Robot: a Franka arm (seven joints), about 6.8 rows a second.
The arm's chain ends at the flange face. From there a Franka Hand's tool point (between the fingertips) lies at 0.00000 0.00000 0.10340 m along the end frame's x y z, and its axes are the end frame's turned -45 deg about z.
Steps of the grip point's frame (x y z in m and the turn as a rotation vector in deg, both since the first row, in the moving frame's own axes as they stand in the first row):
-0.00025, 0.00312, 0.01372, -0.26, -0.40, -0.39
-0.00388, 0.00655, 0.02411, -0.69, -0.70, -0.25
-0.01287, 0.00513, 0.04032, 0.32, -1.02, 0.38
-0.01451, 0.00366, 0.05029, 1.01, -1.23, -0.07
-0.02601, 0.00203, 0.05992, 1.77, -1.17, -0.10
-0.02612, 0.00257, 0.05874, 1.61, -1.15, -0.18
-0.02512, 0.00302, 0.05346, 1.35, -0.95, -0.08
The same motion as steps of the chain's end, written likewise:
0.00221, 0.00154, 0.01372, -0.47, -0.10, -0.39
0.00190, 0.00560, 0.02413, -0.98, -0.01, -0.25
-0.00376, 0.01184, 0.04034, -0.49, -0.95, 0.38
-0.00481, 0.01257, 0.05033, -0.16, -1.58, -0.07
-0.01320, 0.02059, 0.05999, 0.42, -2.08, -0.10
-0.01313, 0.02087, 0.05880, 0.33, -1.95, -0.18
-0.01269, 0.02041, 0.05350, 0.28, -1.63, -0.08

